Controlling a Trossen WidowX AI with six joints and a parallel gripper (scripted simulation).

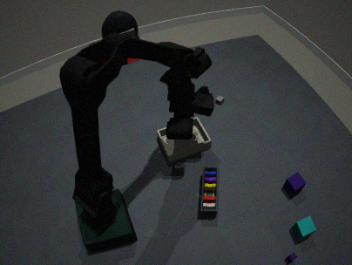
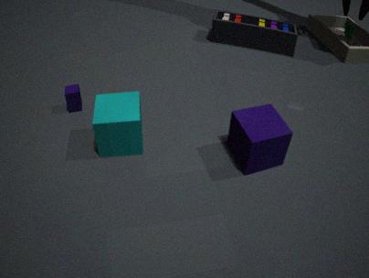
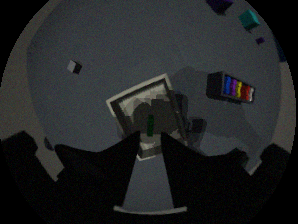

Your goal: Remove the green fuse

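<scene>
Right now my gripper tip is 30 mm above the green fuse. Also, from my gripper tip: beige tray 50 mm below; then purple cube 240 mm ahead, 260 mm to the right, 40 mm below; then small grey cube 160 mm ahead, 120 mm to the left, 50 mm below.
</scene>
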